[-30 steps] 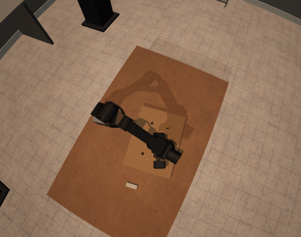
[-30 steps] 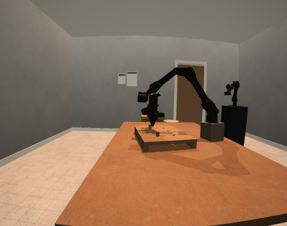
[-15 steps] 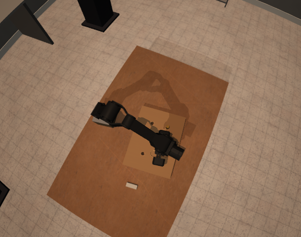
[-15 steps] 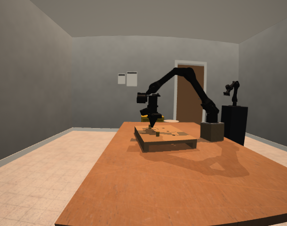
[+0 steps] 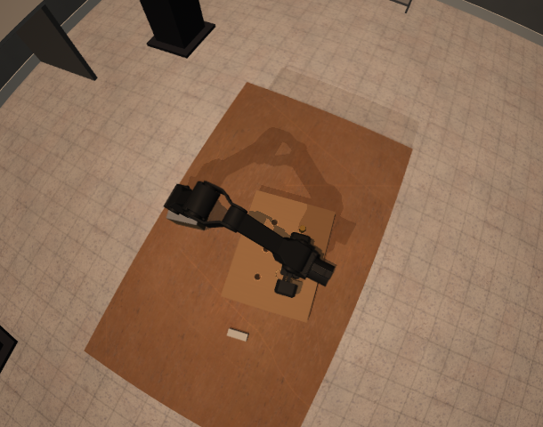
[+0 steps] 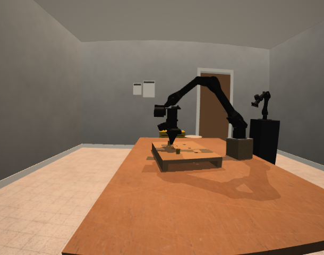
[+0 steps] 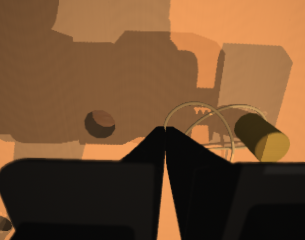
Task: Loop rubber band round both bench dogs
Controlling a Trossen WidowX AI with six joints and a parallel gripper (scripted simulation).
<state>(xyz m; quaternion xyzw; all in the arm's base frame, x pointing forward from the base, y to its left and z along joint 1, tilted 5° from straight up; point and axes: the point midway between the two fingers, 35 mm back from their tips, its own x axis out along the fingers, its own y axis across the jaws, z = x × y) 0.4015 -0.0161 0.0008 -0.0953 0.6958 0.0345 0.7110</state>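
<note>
Now: hand 6 cm past the wooden board, 3 cm to the right of it and 7 cm above it. The rest, counted from my hand: small white block 6 cm behind, 27 cm to the right, 9 cm below.
</note>
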